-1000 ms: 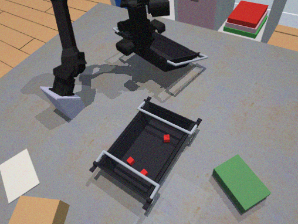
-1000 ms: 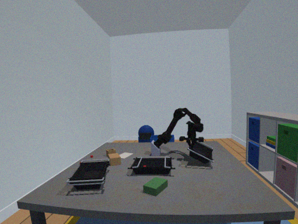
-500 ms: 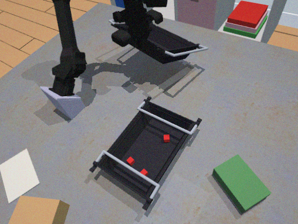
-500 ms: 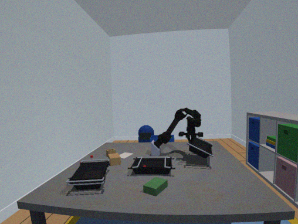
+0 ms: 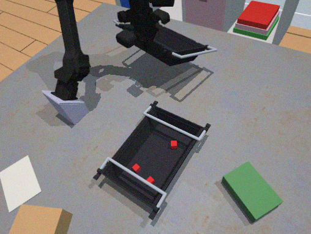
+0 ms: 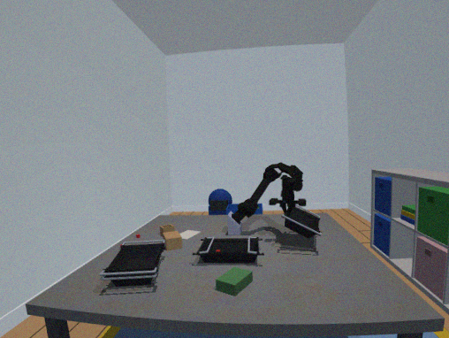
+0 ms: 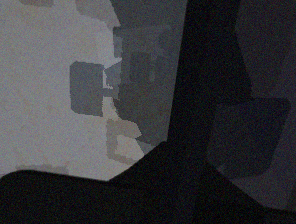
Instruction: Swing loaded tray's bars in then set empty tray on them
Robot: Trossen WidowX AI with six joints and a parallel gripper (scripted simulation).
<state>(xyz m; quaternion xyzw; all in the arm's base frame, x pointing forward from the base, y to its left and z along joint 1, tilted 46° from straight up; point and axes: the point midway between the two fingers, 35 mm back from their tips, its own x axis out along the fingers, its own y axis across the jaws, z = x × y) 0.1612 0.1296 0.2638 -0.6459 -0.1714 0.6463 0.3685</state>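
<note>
The black plastic tray is 2 cm ahead of my gripper tip and 8 cm to the left of it. Round my gripper tip: green block 46 cm ahead, 27 cm to the right, 10 cm below; then white sheet 14 cm behind, 57 cm to the right, 12 cm below; then tan box 4 cm ahead, 61 cm to the right, 9 cm below.
</note>
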